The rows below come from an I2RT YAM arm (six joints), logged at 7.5 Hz.
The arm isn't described. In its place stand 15 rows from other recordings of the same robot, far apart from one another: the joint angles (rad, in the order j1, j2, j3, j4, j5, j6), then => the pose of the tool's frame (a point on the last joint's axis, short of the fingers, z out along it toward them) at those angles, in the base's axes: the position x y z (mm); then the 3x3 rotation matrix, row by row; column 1 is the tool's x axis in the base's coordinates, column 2 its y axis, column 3 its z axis.
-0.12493, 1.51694, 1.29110, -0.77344, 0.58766, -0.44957 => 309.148 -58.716 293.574; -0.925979 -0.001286 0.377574; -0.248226 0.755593 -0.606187; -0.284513 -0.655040 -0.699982
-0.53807, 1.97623, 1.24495, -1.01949, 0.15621, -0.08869 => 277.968 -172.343 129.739; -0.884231 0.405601 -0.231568; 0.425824 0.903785 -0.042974; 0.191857 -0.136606 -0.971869
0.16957, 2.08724, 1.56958, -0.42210, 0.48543, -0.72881 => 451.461 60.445 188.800; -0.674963 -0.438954 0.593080; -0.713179 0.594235 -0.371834; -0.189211 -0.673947 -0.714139
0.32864, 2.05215, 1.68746, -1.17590, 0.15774, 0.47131 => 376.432 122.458 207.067; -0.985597 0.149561 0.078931; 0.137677 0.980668 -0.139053; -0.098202 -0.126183 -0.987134
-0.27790, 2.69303, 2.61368, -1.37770, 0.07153, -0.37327 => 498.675 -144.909 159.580; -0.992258 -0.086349 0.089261; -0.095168 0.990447 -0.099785; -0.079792 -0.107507 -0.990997
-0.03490, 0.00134, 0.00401, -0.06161, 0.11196, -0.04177 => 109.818 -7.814 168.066; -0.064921 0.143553 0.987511; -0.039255 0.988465 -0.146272; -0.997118 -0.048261 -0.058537
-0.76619, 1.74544, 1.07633, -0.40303, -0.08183, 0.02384 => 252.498 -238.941 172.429; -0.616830 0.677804 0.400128; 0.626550 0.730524 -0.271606; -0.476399 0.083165 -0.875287
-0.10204, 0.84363, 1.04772, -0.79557, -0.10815, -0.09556 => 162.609 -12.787 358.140; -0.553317 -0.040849 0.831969; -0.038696 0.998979 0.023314; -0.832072 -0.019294 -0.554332
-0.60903, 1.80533, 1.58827, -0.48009, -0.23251, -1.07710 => 346.566 -231.720 306.351; -0.612158 -0.268579 0.743726; -0.617765 0.749545 -0.237800; -0.493588 -0.605019 -0.624759
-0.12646, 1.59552, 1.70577, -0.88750, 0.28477, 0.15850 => 336.561 -52.871 388.154; -0.636539 0.425512 0.643240; 0.233628 0.901226 -0.364979; -0.735008 -0.082044 -0.673077
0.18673, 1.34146, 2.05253, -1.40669, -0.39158, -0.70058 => 182.719 48.349 507.435; -0.185195 -0.757213 0.626364; -0.641395 0.576043 0.506741; -0.744523 -0.307901 -0.592353
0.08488, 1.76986, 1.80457, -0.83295, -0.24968, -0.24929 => 388.550 41.888 363.057; -0.628829 -0.422185 0.652942; -0.293433 0.906509 0.303542; -0.720049 -0.000719 -0.693923
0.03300, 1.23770, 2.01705, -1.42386, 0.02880, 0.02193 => 153.347 4.037 512.023; -0.600554 0.003196 0.799578; 0.002106 0.999995 -0.002416; -0.799581 0.000233 -0.600558
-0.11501, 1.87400, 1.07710, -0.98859, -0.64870, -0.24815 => 291.709 -12.047 132.154; -0.994721 -0.025796 -0.099320; -0.082112 0.780578 0.619642; 0.061543 0.624526 -0.778575
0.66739, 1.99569, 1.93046, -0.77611, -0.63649, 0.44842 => 336.907 292.428 321.416; -0.878364 -0.475036 0.053084; -0.248273 0.548306 0.798574; -0.408458 0.688259 -0.599551
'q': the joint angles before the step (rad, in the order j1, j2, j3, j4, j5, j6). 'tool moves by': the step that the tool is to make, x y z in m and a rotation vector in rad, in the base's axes. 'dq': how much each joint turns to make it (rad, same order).
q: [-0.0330, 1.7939, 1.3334, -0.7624, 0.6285, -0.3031]
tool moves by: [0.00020, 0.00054, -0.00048, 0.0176, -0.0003, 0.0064]
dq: [0.0000, 0.0004, 0.0000, 0.0001, -0.0187, 0.0000]
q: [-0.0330, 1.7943, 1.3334, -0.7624, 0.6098, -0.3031]
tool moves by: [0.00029, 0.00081, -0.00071, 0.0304, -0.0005, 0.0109]
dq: [-0.0004, 0.0004, 0.0001, -0.0001, -0.0324, -0.0003]
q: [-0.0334, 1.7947, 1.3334, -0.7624, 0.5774, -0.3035]
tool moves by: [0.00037, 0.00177, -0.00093, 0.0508, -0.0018, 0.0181]
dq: [0.0004, -0.0001, 0.0000, -0.0004, -0.0538, 0.0008]
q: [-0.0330, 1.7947, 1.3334, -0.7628, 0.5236, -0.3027]
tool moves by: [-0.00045, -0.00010, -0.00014, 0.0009, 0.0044, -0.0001]
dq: [-0.0004, -0.0001, 0.0001, -0.0045, -0.0008, 0.0000]
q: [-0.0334, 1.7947, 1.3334, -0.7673, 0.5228, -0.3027]
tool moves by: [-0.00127, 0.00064, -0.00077, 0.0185, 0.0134, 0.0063]
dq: [0.0000, -0.0001, 0.0000, -0.0141, -0.0191, 0.0000]
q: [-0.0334, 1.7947, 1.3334, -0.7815, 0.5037, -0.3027]
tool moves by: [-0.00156, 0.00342, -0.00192, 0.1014, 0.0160, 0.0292]
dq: [0.0000, -0.0004, 0.0008, -0.0224, -0.1049, 0.0042]
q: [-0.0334, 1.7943, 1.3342, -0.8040, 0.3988, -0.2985]
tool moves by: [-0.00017, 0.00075, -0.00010, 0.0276, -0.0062, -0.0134]
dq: [0.0000, 0.0000, 0.0012, -0.0045, -0.0225, 0.0228]
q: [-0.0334, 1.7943, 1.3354, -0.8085, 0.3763, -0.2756]
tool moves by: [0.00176, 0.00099, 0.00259, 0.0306, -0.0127, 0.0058]
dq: [0.0000, 0.0000, 0.0106, -0.0005, -0.0313, 0.0042]
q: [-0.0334, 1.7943, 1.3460, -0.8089, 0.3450, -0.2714]
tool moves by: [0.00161, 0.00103, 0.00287, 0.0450, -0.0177, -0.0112]
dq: [-0.0007, 0.0000, 0.0123, -0.0042, -0.0400, 0.0255]
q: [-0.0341, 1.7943, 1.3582, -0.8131, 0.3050, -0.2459]
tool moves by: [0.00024, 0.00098, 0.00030, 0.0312, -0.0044, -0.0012]
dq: [0.0000, 0.0000, 0.0023, -0.0023, -0.0294, 0.0115]
